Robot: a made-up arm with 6 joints. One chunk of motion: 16 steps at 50 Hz.
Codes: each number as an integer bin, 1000 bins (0 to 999) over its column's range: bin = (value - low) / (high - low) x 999, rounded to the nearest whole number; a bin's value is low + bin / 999 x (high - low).
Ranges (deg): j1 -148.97..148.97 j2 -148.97..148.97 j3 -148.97..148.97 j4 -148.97..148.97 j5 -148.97..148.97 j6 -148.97..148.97
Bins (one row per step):
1: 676 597 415 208 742 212
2: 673 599 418 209 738 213
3: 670 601 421 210 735 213
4: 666 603 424 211 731 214
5: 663 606 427 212 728 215
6: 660 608 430 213 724 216
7: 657 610 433 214 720 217
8: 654 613 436 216 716 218
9: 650 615 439 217 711 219
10: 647 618 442 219 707 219
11: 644 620 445 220 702 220
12: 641 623 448 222 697 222
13: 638 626 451 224 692 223
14: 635 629 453 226 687 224
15: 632 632 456 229 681 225
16: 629 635 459 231 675 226
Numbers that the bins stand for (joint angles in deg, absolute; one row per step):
1: 52.64 29.08 -25.20 -86.94 72.32 -85.74
2: 51.74 29.67 -24.31 -86.64 71.13 -85.45
3: 50.85 30.27 -23.41 -86.34 70.24 -85.45
4: 49.66 30.87 -22.52 -86.04 69.04 -85.15
5: 48.76 31.76 -21.62 -85.74 68.15 -84.85
6: 47.87 32.36 -20.73 -85.45 66.95 -84.55
7: 46.97 32.96 -19.83 -85.15 65.76 -84.25
8: 46.08 33.85 -18.94 -84.55 64.57 -83.95
9: 44.88 34.45 -18.04 -84.25 63.08 -83.66
10: 43.99 35.34 -17.15 -83.66 61.88 -83.66
11: 43.10 35.94 -16.25 -83.36 60.39 -83.36
12: 42.20 36.83 -15.36 -82.76 58.90 -82.76
13: 41.31 37.73 -14.46 -82.16 57.41 -82.46
14: 40.41 38.62 -13.87 -81.57 55.92 -82.16
15: 39.52 39.52 -12.97 -80.67 54.13 -81.87
16: 38.62 40.41 -12.08 -80.08 52.34 -81.57

